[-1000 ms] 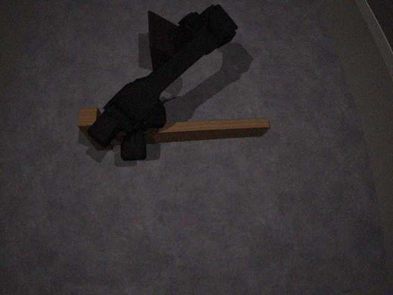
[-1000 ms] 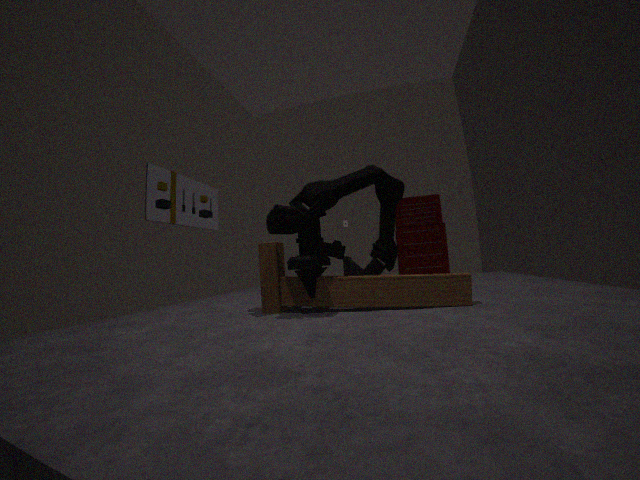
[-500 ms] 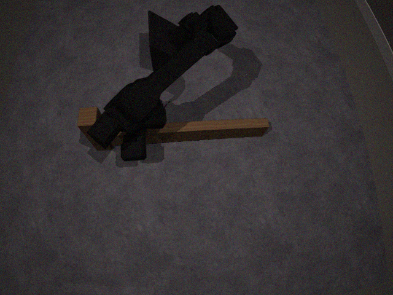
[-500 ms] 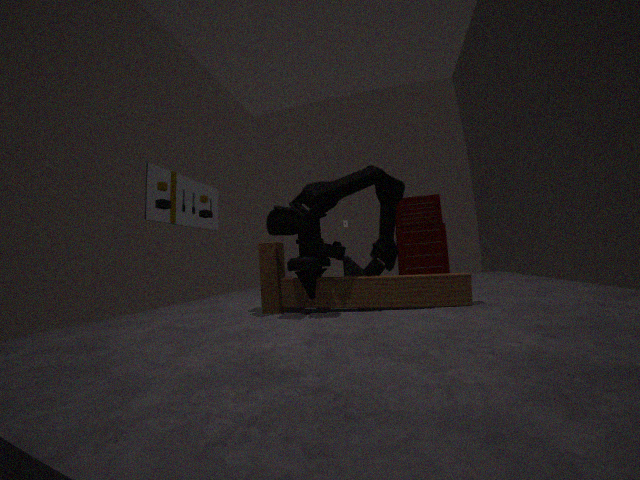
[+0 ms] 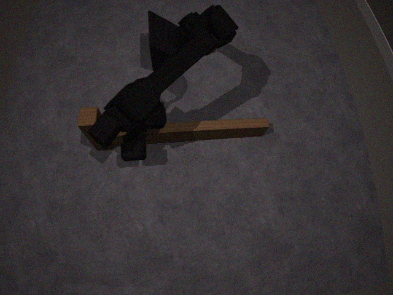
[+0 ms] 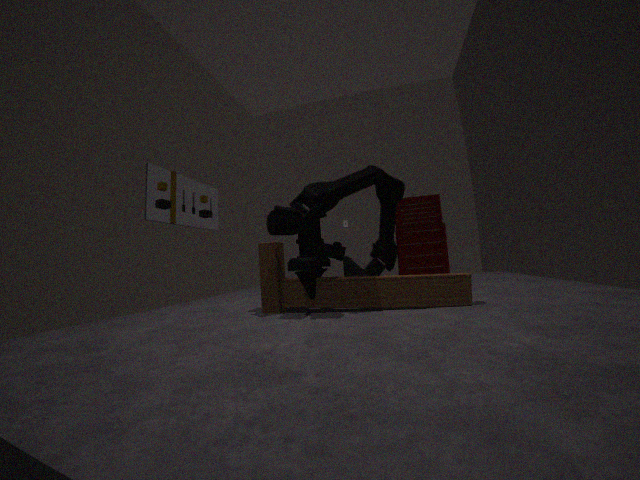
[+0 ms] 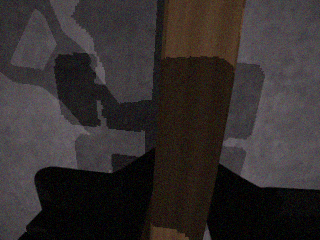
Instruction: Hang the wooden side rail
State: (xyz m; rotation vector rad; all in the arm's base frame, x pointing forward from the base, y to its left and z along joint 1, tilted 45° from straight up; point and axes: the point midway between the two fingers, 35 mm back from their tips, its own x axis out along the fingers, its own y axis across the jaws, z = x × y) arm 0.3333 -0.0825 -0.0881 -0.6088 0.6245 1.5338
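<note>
Right now my gripper tip is 11 cm to the left of the headboard post and 5 cm below it.
</note>
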